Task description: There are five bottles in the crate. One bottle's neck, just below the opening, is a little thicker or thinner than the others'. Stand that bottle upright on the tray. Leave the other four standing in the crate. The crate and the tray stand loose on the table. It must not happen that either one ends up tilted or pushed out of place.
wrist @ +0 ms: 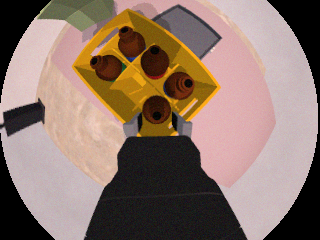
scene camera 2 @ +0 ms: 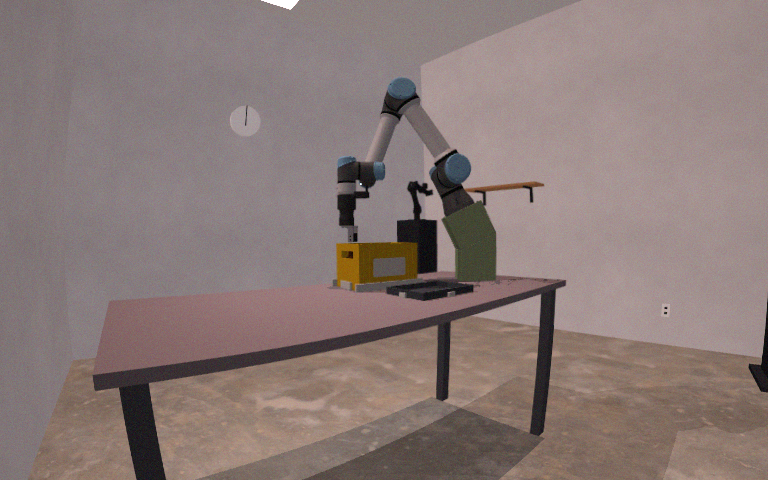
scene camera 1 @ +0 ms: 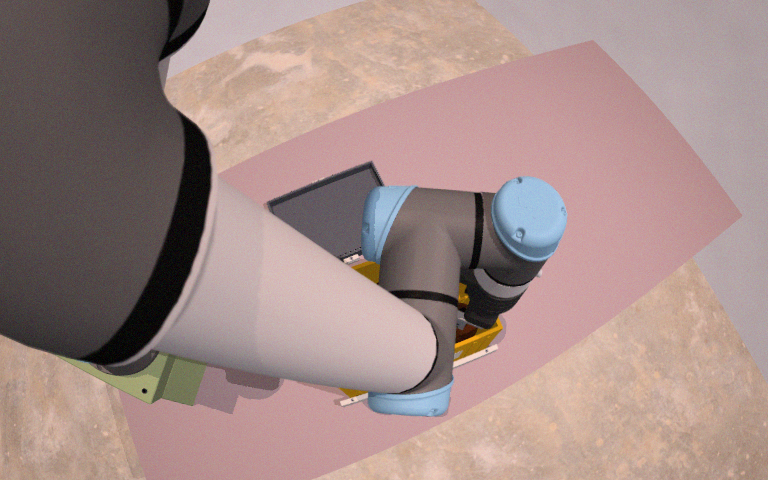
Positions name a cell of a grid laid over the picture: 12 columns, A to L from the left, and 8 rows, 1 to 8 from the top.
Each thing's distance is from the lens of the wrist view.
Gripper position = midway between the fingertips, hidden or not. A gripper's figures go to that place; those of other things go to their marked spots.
gripper (wrist: F4): 0.17 m
yellow crate (wrist: E4): 0.30 m
dark tray (wrist: H2): 0.46 m
The marked spots on the yellow crate and the dark tray are 0.38 m apart.
